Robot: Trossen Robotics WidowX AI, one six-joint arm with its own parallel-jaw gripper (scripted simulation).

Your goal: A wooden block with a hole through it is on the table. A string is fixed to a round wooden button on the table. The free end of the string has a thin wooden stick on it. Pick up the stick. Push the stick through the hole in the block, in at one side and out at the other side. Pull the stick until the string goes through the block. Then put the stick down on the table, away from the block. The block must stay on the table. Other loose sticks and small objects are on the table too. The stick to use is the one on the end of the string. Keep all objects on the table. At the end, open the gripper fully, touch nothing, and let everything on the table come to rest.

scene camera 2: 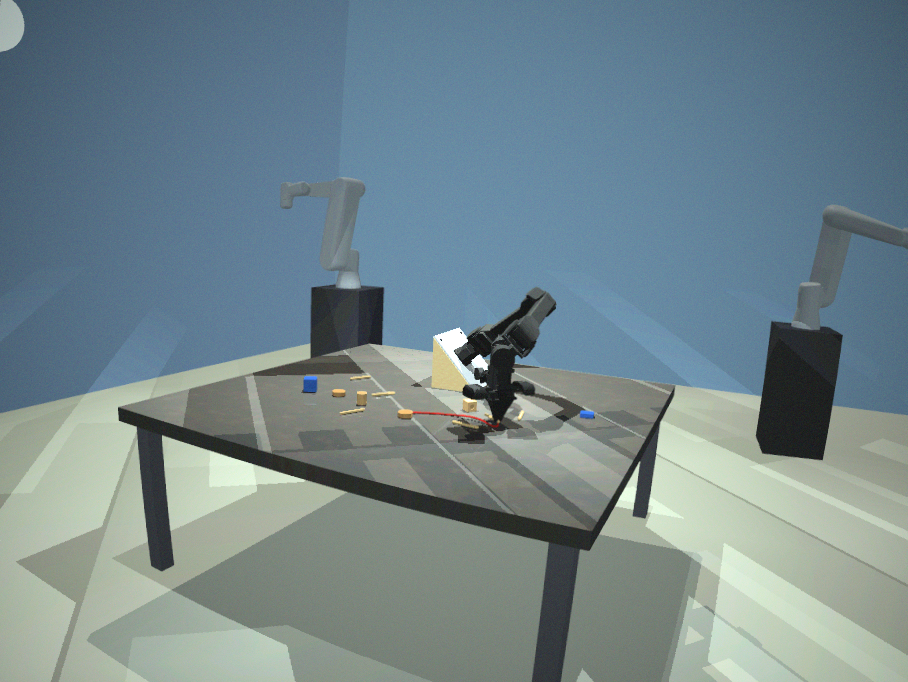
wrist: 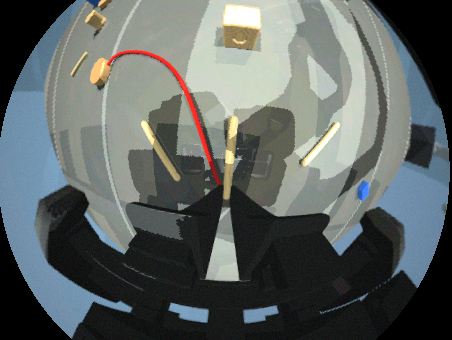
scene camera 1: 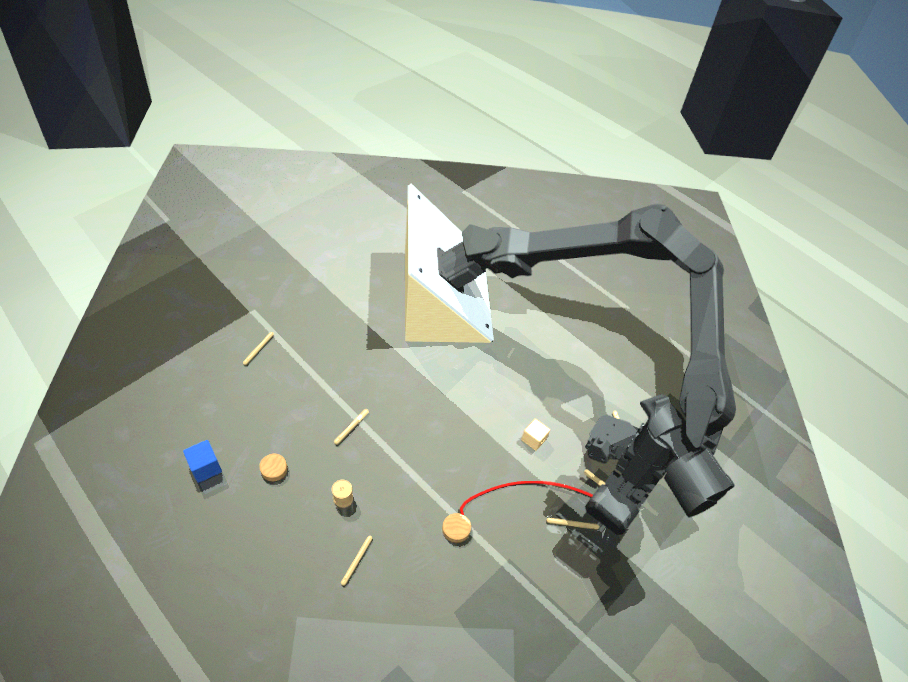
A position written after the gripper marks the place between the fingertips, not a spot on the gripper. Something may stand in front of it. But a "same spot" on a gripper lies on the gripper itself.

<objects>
gripper: scene camera 2; wrist; scene camera 1 620,498
same spot on gripper: (scene camera 2: 499,404) = (wrist: 210,254)
</objects>
